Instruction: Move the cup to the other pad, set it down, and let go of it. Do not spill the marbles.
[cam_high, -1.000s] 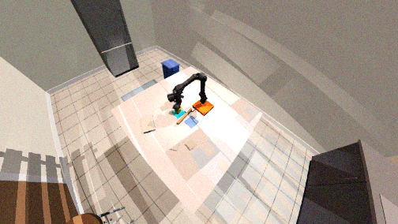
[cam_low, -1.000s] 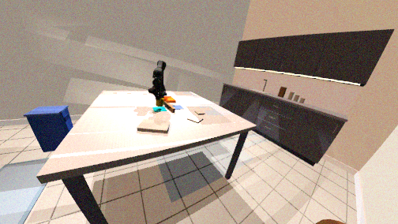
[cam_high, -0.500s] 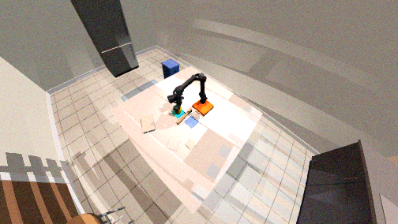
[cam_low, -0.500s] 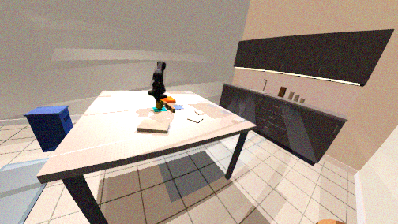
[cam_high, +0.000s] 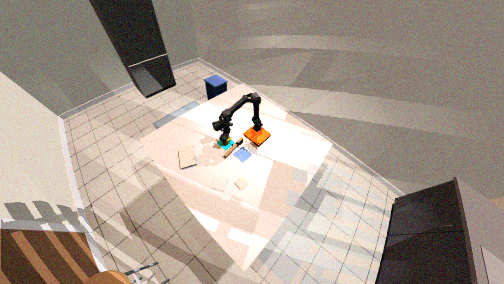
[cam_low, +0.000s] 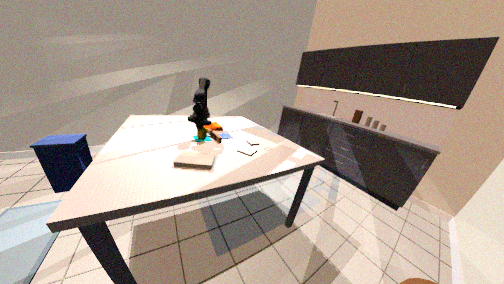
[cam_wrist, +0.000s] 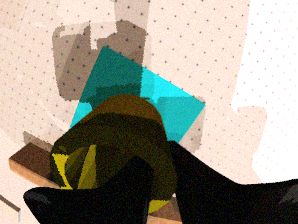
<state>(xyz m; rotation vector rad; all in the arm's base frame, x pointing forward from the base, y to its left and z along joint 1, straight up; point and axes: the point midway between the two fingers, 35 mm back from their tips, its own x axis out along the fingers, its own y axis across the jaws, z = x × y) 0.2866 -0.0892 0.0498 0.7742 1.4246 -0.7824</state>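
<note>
The yellow cup lies 20 mm ahead of my gripper tip and 20 mm to the left of it. Round my gripper tip: flat board (350 mm ahead, 70 mm to the right, 30 mm below); then light blue pad (10 mm behind, 200 mm to the left, 50 mm below); then cyan pad (20 mm ahead, 20 mm to the left, 50 mm below).
</note>
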